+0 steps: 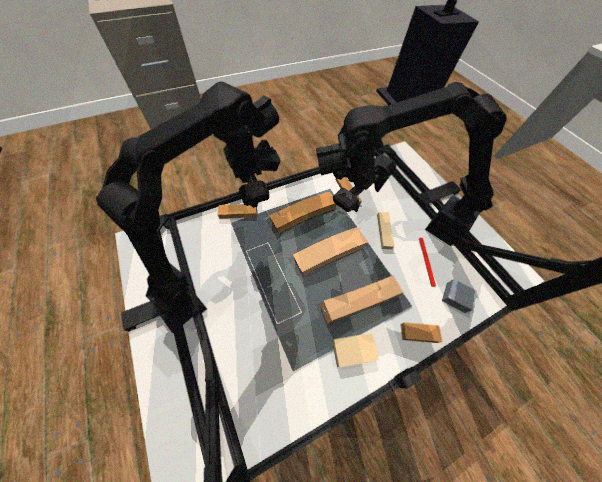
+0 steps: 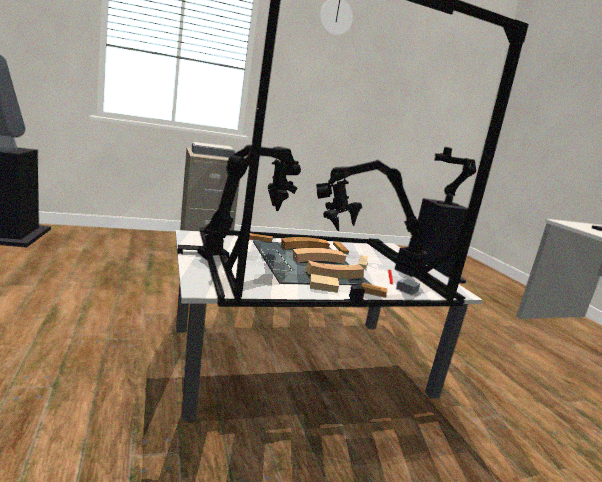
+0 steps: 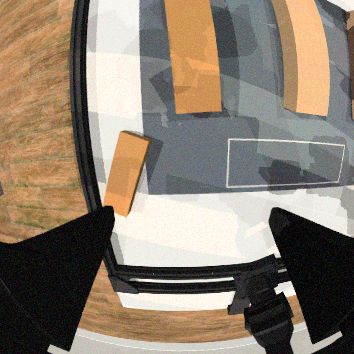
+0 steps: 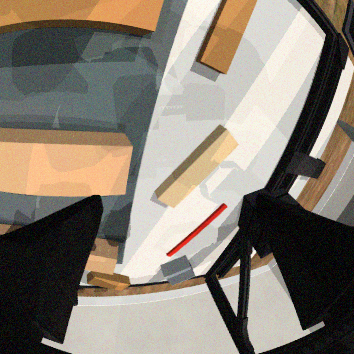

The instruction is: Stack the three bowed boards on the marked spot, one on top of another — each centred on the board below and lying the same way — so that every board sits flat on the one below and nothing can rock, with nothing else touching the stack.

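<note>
Three bowed boards lie apart on the dark mat. The back board and middle board arch upward; the front board appears to dip in its middle. The marked spot is a thin white rectangle at the mat's left, with no board on it. My left gripper is open and empty, high above the table's back left. My right gripper is open and empty, high above the back right.
Orange blocks lie around the mat. A pale square block touches or nearly touches its front edge. A pale bar, red stick and grey block lie at the right. Black frame rails edge the table.
</note>
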